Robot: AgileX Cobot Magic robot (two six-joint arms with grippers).
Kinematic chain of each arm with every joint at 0, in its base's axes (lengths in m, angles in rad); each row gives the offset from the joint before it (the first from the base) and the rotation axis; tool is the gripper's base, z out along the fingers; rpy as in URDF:
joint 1: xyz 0 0 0.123 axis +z
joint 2: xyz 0 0 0 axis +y
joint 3: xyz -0.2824 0 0.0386 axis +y
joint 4: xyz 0.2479 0 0.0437 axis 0.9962 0 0.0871
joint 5: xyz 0 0 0 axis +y
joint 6: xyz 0.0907 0 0.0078 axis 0.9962 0 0.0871
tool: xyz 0 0 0 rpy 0 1.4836 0
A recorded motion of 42 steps. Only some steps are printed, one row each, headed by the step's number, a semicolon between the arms.
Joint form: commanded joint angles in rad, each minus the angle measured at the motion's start. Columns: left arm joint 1, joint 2, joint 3, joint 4, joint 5, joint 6; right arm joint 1, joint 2, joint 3, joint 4, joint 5, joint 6.
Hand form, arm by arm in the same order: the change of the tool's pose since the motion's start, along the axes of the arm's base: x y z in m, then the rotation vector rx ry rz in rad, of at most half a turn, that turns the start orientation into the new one. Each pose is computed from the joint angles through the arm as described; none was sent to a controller.
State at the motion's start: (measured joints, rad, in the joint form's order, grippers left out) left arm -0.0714 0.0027 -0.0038 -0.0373 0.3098 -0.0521; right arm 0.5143 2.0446 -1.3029 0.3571 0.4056 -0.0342
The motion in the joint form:
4: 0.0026 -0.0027 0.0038 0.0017 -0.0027 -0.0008; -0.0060 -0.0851 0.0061 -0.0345 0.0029 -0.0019
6: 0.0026 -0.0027 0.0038 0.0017 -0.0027 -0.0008; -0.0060 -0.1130 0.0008 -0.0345 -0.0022 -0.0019
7: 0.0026 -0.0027 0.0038 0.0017 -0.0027 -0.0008; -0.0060 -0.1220 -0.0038 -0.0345 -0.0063 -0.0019
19: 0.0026 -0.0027 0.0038 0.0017 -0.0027 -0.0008; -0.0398 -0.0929 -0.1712 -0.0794 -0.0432 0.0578
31: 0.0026 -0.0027 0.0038 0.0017 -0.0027 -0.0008; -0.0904 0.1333 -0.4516 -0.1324 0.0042 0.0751
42: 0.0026 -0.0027 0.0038 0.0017 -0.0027 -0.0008; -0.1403 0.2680 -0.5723 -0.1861 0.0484 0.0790
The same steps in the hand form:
4: 0.0000 0.0002 -0.0009 0.0008 -0.0016 0.0030; -0.0024 -0.0055 0.0336 0.0125 -0.0807 0.0163
6: 0.0000 0.0002 -0.0009 0.0008 -0.0016 0.0030; -0.0027 -0.0058 0.0469 0.0299 -0.1145 0.0144
7: 0.0000 0.0002 -0.0009 0.0008 -0.0016 0.0030; -0.0022 -0.0056 0.0521 0.0376 -0.1302 0.0131
19: 0.0000 0.0002 -0.0009 0.0008 -0.0016 0.0030; 0.0338 -0.0057 0.0907 0.1068 -0.2814 -0.0562
31: 0.0000 0.0002 -0.0009 0.0008 -0.0016 0.0030; 0.0953 -0.0036 0.0661 0.0766 -0.3039 -0.0835
42: 0.0000 0.0002 -0.0009 0.0008 -0.0016 0.0030; 0.1262 -0.0198 0.0308 0.0079 -0.2717 -0.1011

